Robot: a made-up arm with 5 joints.
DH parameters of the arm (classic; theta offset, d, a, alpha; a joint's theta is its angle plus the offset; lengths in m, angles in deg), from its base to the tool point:
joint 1: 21.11 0 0.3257 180
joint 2: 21.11 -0.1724 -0.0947 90
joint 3: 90 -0.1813 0.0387 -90
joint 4: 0 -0.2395 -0.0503 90
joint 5: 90 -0.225 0.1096 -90
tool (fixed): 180 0.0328 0 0
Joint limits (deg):
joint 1: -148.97..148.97
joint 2: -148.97..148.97
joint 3: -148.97..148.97
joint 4: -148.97..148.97
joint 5: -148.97..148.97
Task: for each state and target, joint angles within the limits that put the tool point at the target. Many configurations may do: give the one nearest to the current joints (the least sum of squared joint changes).
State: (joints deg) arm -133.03 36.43 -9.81 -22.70 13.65
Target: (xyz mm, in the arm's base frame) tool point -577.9 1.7 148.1
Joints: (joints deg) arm -148.97 -13.51 -7.71 -35.18 40.61
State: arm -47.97 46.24 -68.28 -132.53 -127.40
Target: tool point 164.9 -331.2 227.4
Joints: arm -45.47 72.47 -48.60 -116.81 -116.85
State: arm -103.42 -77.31 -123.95 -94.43 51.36
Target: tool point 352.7 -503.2 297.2
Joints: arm -89.06 -90.39 -82.48 -115.95 33.15
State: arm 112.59 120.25 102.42 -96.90 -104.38
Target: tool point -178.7 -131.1 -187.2
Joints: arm 130.70 69.30 60.65 -62.22 -118.35
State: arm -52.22 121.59 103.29 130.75 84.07
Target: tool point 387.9 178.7 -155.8
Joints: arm -5.92 108.75 116.74 108.34 106.75
